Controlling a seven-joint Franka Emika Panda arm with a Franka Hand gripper.
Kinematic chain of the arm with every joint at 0, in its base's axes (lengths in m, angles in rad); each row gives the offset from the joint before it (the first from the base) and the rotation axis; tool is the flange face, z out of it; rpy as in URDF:
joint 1: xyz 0 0 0.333 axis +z
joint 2: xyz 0 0 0 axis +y
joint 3: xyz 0 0 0.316 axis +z
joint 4: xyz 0.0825 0 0 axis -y
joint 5: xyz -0.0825 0 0.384 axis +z
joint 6: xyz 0 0 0 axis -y
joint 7: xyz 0.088 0 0 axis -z
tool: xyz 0 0 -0.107 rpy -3.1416 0 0
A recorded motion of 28 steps. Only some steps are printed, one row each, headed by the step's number.
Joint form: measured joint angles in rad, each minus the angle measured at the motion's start. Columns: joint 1, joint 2, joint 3, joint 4, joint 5, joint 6, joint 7.
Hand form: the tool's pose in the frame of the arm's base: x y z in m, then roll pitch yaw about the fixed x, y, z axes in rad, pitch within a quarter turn. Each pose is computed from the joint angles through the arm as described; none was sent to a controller.
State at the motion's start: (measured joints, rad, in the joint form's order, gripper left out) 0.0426 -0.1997 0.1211 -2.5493 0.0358 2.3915 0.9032
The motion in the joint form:
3: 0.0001 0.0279 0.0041 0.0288 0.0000 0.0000 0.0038
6: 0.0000 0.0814 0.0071 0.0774 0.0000 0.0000 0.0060
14: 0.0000 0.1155 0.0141 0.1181 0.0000 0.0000 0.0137
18: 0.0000 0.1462 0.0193 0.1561 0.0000 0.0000 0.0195
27: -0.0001 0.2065 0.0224 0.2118 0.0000 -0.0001 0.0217
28: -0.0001 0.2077 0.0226 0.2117 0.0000 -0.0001 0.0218
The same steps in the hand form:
3: 0.4449 0.0751 0.3440 -3.1062 -0.0224 -0.7666
6: 0.4603 0.0794 0.3402 -3.1061 -0.0146 -0.7650
14: 0.4725 0.0851 0.3413 -3.0983 -0.0153 -0.7653
18: 0.4840 0.0899 0.3427 -3.0898 -0.0163 -0.7657
27: 0.5011 0.0946 0.3365 -3.0882 -0.0069 -0.7647
28: 0.5011 0.0947 0.3358 -3.0892 -0.0060 -0.7646

